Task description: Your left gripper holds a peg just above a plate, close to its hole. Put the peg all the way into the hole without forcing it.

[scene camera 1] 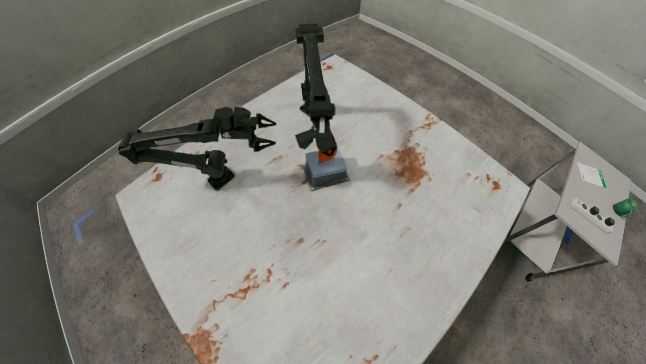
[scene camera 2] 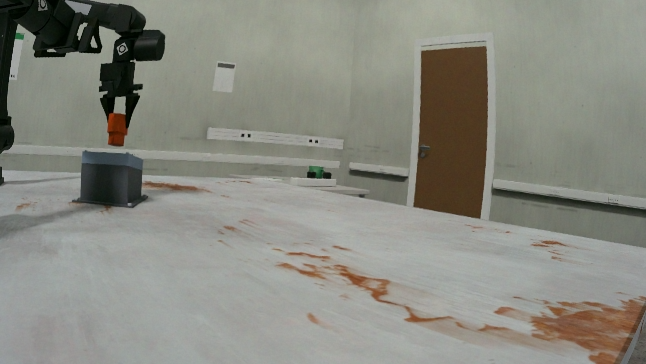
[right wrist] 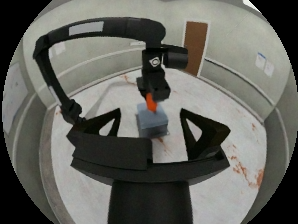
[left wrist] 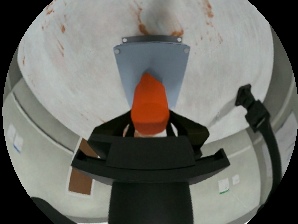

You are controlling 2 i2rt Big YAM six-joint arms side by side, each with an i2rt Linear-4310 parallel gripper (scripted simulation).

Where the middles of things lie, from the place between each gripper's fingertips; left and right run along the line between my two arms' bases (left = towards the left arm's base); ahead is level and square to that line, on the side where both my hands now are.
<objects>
I see the blue-grey plate (scene camera 2: 127,159) 1 cm behind my left hand, 1 cm to the right of it and 9 cm below it. Also, from my left hand: orange peg (left wrist: 150,113) (1 cm to the right, 2 cm below).
Right now my right hand (scene camera 2: 82,52) is 15 cm above the orange peg, 14 cm to the right of it and 14 cm short of it. Round my right hand: blue-grey plate (22 cm below, 14 cm to the left, 14 cm ahead).
</objects>
